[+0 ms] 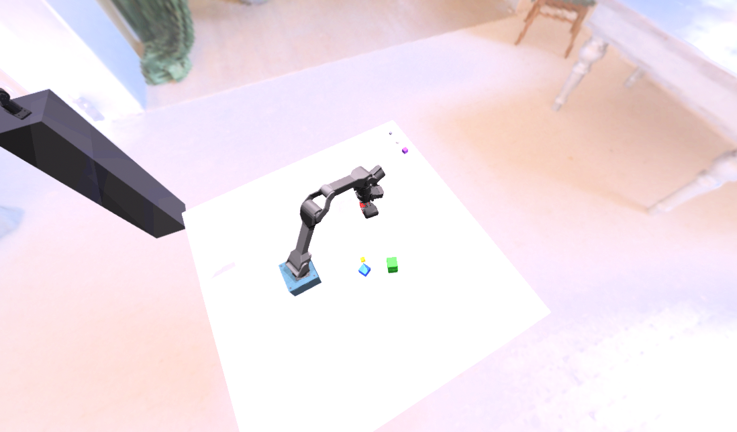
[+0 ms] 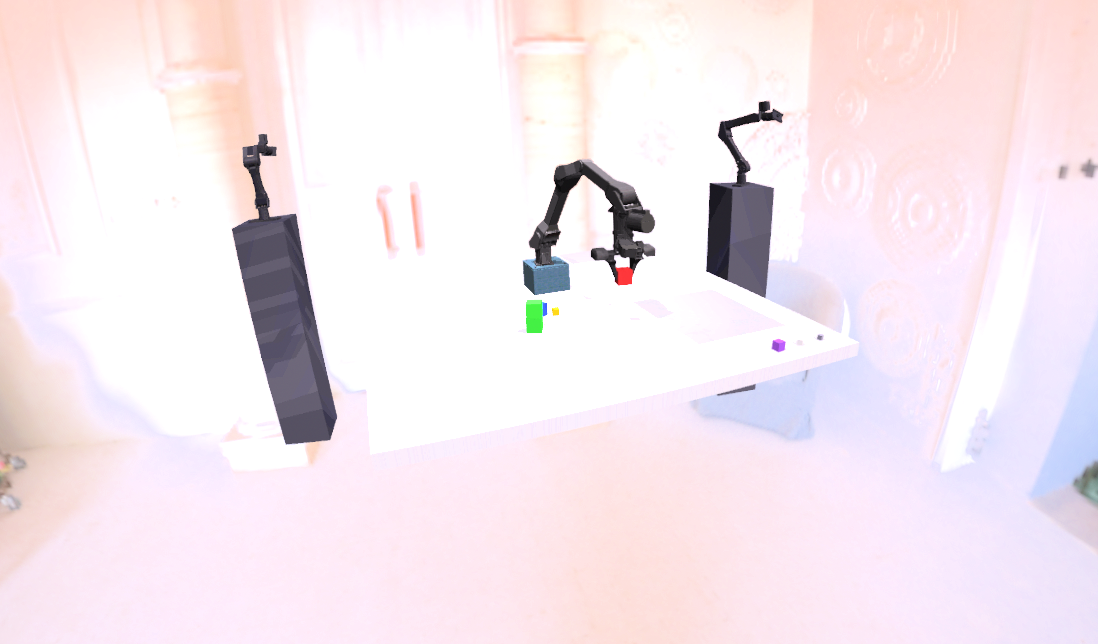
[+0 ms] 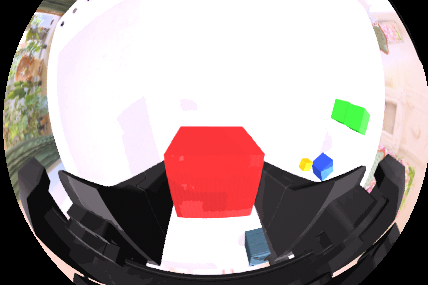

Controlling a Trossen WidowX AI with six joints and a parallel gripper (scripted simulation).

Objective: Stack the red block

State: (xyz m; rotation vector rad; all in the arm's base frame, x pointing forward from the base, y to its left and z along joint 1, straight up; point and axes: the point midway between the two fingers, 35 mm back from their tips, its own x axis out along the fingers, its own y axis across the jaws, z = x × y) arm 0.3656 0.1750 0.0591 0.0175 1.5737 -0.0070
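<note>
The blue block lies 110 mm behind my gripper tip, 250 mm to the right of it and 100 mm below it. From my gripper tip the other things lie so: red block 10 mm above; then yellow block 90 mm behind, 190 mm to the right, 110 mm below; then purple cube 350 mm ahead, 330 mm to the left, 110 mm below.
</note>
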